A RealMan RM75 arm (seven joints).
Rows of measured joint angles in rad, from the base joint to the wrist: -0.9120 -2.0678 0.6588 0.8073 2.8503 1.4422 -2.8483; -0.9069 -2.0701 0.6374 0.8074 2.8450 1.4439 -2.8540; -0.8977 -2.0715 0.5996 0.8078 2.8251 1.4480 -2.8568; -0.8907 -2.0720 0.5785 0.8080 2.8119 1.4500 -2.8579; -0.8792 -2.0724 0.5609 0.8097 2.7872 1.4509 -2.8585; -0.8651 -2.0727 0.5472 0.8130 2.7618 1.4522 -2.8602; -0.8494 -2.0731 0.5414 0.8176 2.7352 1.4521 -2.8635; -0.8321 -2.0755 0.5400 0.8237 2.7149 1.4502 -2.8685; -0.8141 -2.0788 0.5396 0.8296 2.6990 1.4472 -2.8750; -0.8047 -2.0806 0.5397 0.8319 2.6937 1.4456 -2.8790; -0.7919 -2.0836 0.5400 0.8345 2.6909 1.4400 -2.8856; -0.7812 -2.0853 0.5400 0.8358 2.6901 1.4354 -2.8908; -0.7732 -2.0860 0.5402 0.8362 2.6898 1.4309 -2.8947; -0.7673 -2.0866 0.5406 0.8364 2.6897 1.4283 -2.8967; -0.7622 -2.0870 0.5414 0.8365 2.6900 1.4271 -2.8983; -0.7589 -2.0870 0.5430 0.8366 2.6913 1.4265 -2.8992; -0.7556 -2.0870 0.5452 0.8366 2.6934 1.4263 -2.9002; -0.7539 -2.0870 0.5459 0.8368 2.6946 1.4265 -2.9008
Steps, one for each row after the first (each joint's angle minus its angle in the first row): 0.0051 -0.0023 -0.0214 0.0001 -0.0053 0.0017 -0.0057; 0.0143 -0.0037 -0.0592 0.0005 -0.0252 0.0058 -0.0085; 0.0213 -0.0042 -0.0803 0.0007 -0.0384 0.0078 -0.0096; 0.0328 -0.0046 -0.0979 0.0024 -0.0631 0.0087 -0.0102; 0.0469 -0.0049 -0.1116 0.0057 -0.0885 0.0100 -0.0119; 0.0626 -0.0053 -0.1174 0.0103 -0.1151 0.0099 -0.0152; 0.0799 -0.0077 -0.1188 0.0164 -0.1354 0.0080 -0.0202; 0.0979 -0.0110 -0.1192 0.0223 -0.1513 0.0050 -0.0267; 0.1073 -0.0128 -0.1191 0.0246 -0.1566 0.0034 -0.0307; 0.1201 -0.0158 -0.1188 0.0272 -0.1594 -0.0022 -0.0373; 0.1308 -0.0175 -0.1188 0.0285 -0.1602 -0.0068 -0.0425; 0.1388 -0.0182 -0.1186 0.0289 -0.1605 -0.0113 -0.0464; 0.1447 -0.0188 -0.1182 0.0291 -0.1606 -0.0139 -0.0484; 0.1498 -0.0192 -0.1174 0.0292 -0.1603 -0.0151 -0.0500; 0.1531 -0.0192 -0.1158 0.0293 -0.1590 -0.0157 -0.0509; 0.1564 -0.0192 -0.1136 0.0293 -0.1569 -0.0159 -0.0519; 0.1581 -0.0192 -0.1129 0.0295 -0.1557 -0.0157 -0.0525
